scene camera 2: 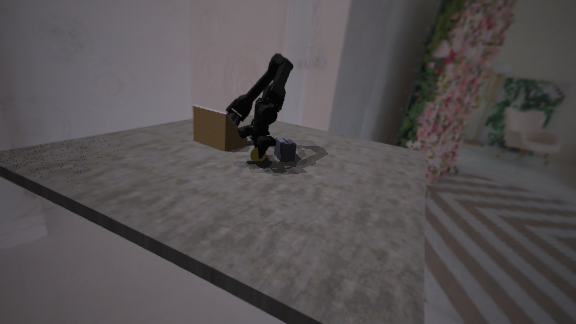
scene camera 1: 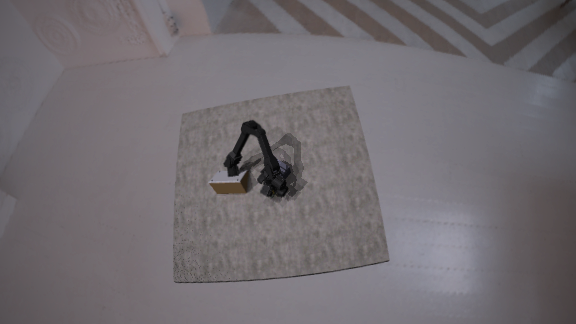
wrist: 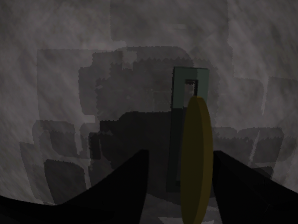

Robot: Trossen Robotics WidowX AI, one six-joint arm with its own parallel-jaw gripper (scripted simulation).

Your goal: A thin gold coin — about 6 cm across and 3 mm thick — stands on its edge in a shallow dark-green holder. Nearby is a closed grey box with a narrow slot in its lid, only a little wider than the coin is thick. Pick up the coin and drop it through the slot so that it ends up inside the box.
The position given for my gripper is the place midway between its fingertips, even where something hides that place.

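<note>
Looking through scene camera 2, I see my gripper point(scene camera 2: 258, 156). The wrist view shows me the gripper point(wrist: 180, 158) too.
</note>
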